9 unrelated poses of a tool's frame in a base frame.
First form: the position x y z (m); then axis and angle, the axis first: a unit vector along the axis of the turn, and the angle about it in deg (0 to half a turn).
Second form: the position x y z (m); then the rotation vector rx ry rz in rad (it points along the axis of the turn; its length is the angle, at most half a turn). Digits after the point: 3 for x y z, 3 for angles.
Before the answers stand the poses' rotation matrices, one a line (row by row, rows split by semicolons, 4 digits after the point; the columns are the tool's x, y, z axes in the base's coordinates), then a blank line. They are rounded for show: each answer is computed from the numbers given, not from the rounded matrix.
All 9 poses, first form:
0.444 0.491 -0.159 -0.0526 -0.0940 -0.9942 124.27
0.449 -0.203 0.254 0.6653 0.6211 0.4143 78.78
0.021 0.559 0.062 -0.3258 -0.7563 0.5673 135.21
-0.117 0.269 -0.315 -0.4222 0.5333 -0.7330 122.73
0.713 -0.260 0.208 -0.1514 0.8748 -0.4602 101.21
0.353 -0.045 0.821 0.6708 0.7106 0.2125 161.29
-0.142 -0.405 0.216 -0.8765 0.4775 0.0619 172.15
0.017 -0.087 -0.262 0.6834 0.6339 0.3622 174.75
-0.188 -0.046 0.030 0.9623 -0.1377 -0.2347 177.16
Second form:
-0.5588 0.8293 0.0041; -0.8139 -0.5493 0.1895; 0.1594 0.1026 0.9819
0.5511 -0.0736 0.8312; 0.7392 0.5053 -0.4453; -0.3872 0.8598 0.3328
-0.5282 0.0216 -0.8488; 0.8210 0.2683 -0.5040; 0.2168 -0.9631 -0.1594
-0.2660 0.2697 0.9255; -0.9636 -0.1025 -0.2471; 0.0282 -0.9575 0.2872
-0.1670 0.2932 0.9413; -0.6096 0.7197 -0.3323; -0.7749 -0.6294 0.0586
-0.0711 0.8599 0.5055; 0.9962 0.0360 0.0788; 0.0496 0.5092 -0.8592
0.5385 -0.8415 -0.0428; -0.8246 -0.5368 0.1785; -0.1732 -0.0609 -0.9830
-0.0637 0.8314 0.5520; 0.8977 -0.1939 0.3957; 0.4360 0.5207 -0.7340
0.8520 -0.2532 -0.4582; -0.2765 -0.9609 0.0169; -0.4446 0.1123 -0.8887

0.444 0.491 -0.159 -0.114 -0.204 -2.156
0.449 -0.203 0.254 0.915 0.854 0.570
0.021 0.559 0.062 -0.769 -1.785 1.339
-0.117 0.269 -0.315 -0.904 1.142 -1.570
0.713 -0.260 0.208 -0.267 1.545 -0.813
0.353 -0.045 0.821 1.888 2.000 0.598
-0.142 -0.405 0.216 -2.633 1.435 0.186
0.017 -0.087 -0.262 2.084 1.933 1.105
-0.188 -0.046 0.030 2.975 -0.426 -0.726

